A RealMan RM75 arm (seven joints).
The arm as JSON. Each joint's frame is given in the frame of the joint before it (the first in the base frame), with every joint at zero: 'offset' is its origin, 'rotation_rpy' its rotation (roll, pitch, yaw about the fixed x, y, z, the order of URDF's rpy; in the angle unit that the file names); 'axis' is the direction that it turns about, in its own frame. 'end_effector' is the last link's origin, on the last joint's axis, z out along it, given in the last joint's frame.
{
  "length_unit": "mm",
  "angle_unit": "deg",
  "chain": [
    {
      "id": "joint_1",
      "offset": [
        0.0,
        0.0,
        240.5
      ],
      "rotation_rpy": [
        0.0,
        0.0,
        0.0
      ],
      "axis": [
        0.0,
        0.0,
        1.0
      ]
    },
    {
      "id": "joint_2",
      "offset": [
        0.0,
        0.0,
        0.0
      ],
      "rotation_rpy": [
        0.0,
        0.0,
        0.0
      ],
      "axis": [
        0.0,
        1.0,
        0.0
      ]
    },
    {
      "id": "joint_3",
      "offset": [
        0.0,
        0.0,
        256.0
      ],
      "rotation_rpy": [
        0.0,
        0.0,
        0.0
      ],
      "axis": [
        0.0,
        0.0,
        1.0
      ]
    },
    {
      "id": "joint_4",
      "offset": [
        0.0,
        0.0,
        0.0
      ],
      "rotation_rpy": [
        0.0,
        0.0,
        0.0
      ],
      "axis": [
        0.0,
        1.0,
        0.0
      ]
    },
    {
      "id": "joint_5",
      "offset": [
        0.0,
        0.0,
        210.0
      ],
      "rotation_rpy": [
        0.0,
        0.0,
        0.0
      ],
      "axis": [
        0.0,
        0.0,
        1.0
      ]
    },
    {
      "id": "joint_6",
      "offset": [
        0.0,
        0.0,
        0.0
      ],
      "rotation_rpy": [
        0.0,
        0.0,
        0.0
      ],
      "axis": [
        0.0,
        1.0,
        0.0
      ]
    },
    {
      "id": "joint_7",
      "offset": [
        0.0,
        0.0,
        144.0
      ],
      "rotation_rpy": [
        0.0,
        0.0,
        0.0
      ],
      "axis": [
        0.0,
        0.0,
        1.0
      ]
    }
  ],
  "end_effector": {
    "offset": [
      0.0,
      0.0,
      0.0
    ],
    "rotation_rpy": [
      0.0,
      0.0,
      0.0
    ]
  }
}
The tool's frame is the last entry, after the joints.
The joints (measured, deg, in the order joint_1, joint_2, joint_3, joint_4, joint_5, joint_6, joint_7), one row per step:
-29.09 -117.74 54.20 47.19 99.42 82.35 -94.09
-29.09 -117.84 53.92 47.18 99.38 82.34 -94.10
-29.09 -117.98 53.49 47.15 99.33 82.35 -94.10
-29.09 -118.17 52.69 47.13 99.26 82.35 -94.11
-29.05 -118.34 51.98 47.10 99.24 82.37 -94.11
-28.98 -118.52 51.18 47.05 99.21 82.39 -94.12
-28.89 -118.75 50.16 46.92 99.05 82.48 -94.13
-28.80 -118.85 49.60 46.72 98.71 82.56 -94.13
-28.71 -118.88 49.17 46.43 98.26 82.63 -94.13
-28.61 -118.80 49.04 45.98 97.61 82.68 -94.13
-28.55 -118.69 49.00 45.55 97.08 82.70 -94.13
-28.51 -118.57 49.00 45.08 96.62 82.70 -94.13
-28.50 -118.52 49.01 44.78 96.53 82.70 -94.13
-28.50 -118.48 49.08 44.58 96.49 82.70 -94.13
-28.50 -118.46 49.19 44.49 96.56 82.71 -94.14
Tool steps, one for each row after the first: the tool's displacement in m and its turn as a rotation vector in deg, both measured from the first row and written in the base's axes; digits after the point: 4 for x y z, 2 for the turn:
0.0000 0.0002 0.0003 0.18 -0.25 0.15
0.0000 0.0004 0.0007 0.44 -0.61 0.36
-0.0003 0.0010 0.0021 0.98 -1.20 0.76
-0.0010 0.0012 0.0032 1.42 -1.68 1.14
-0.0020 0.0014 0.0045 1.91 -2.24 1.62
-0.0031 0.0014 0.0060 2.50 -3.09 2.23
-0.0039 0.0013 0.0070 2.85 -3.82 2.65
-0.0048 0.0011 0.0080 3.14 -4.56 3.07
-0.0057 0.0008 0.0086 3.26 -5.30 3.46
-0.0065 0.0006 0.0090 3.30 -5.86 3.78
-0.0075 0.0004 0.0092 3.29 -6.33 4.12
-0.0082 0.0001 0.0087 3.16 -6.47 4.32
-0.0086 -0.0002 0.0082 3.03 -6.52 4.43
-0.0088 -0.0004 0.0076 2.85 -6.43 4.45

